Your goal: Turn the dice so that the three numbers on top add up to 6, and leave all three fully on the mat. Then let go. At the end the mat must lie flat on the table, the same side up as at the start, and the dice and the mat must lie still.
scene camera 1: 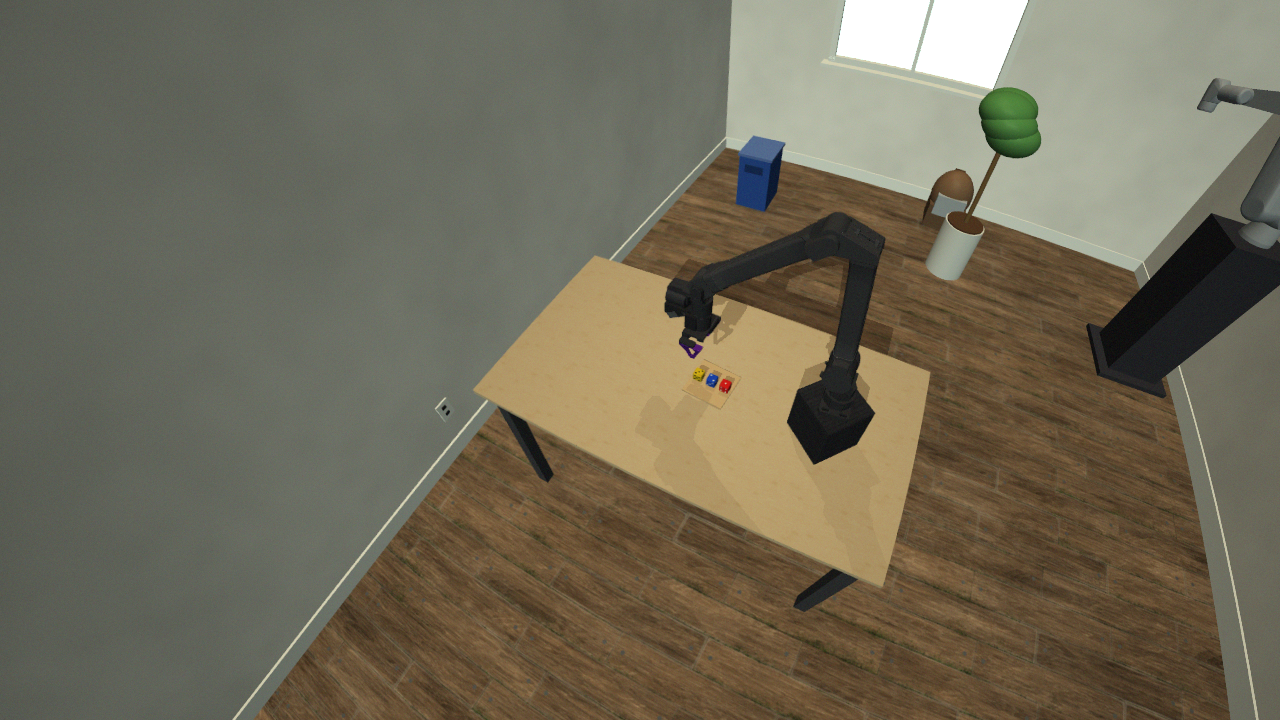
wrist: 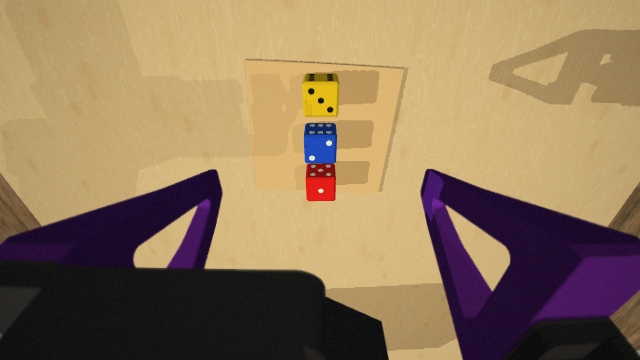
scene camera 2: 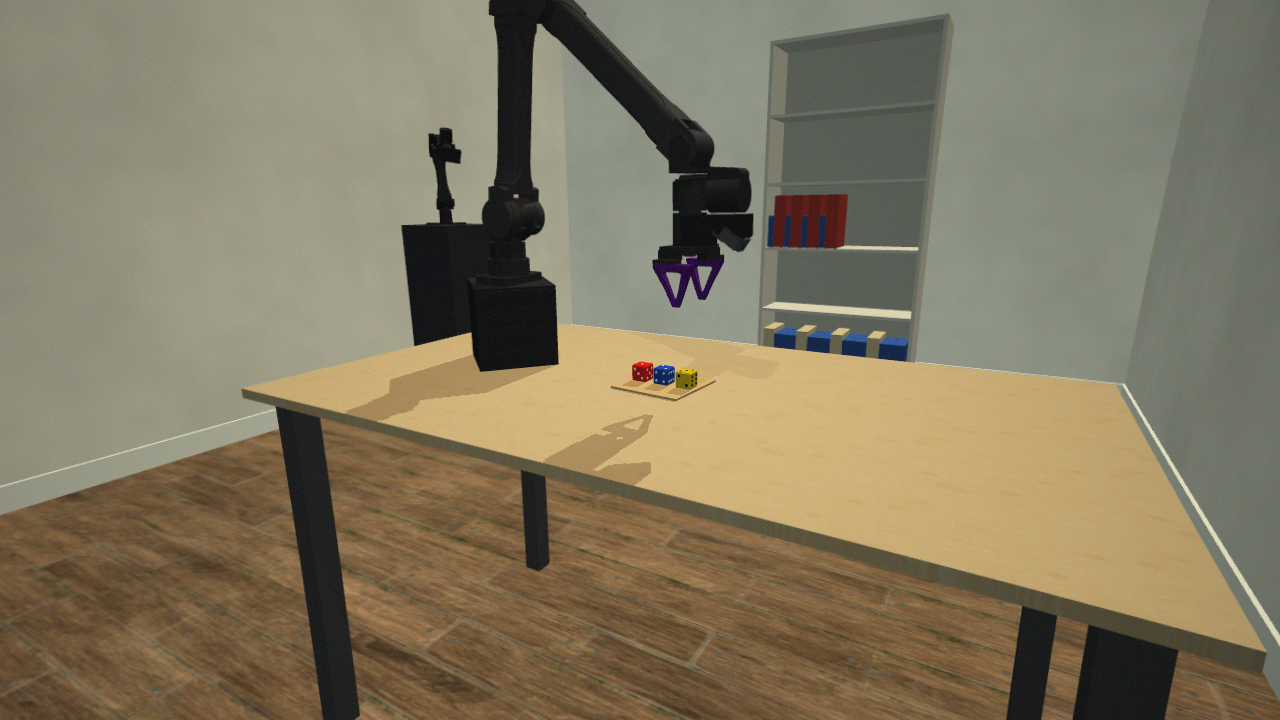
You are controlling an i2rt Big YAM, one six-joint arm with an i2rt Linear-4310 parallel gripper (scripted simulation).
Labels:
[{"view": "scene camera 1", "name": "my gripper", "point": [699, 346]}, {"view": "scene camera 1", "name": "tan mat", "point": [713, 396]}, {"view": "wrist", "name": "my gripper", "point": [321, 180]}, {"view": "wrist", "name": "tan mat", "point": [368, 95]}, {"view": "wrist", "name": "red die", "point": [320, 178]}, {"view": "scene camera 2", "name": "my gripper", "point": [689, 303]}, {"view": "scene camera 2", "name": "tan mat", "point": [670, 392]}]

